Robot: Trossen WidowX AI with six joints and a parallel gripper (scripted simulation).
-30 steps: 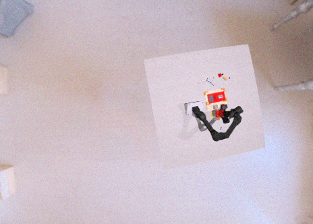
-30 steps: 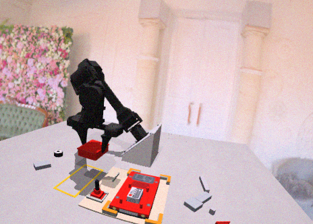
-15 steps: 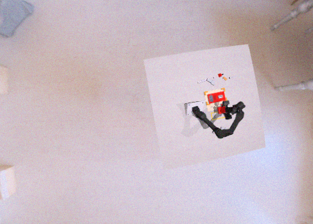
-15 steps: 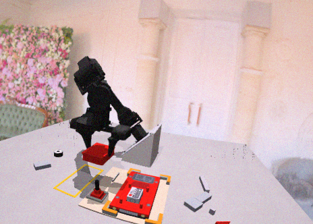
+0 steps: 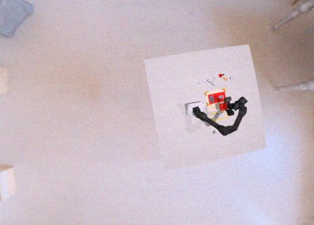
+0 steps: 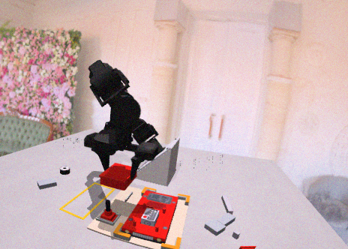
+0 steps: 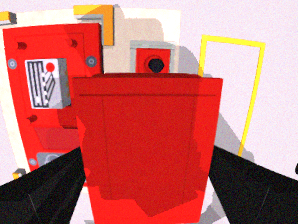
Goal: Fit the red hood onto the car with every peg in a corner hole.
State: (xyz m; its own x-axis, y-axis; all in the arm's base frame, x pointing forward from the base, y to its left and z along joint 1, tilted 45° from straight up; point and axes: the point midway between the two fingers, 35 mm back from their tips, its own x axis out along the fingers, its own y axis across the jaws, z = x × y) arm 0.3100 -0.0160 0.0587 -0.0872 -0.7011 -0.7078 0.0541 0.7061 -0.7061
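Right now my gripper tip is 40 mm short of the grey engine block, 100 mm to the right of it and 90 mm above it. Round my gripper tip: red hood (right at my gripper tip).
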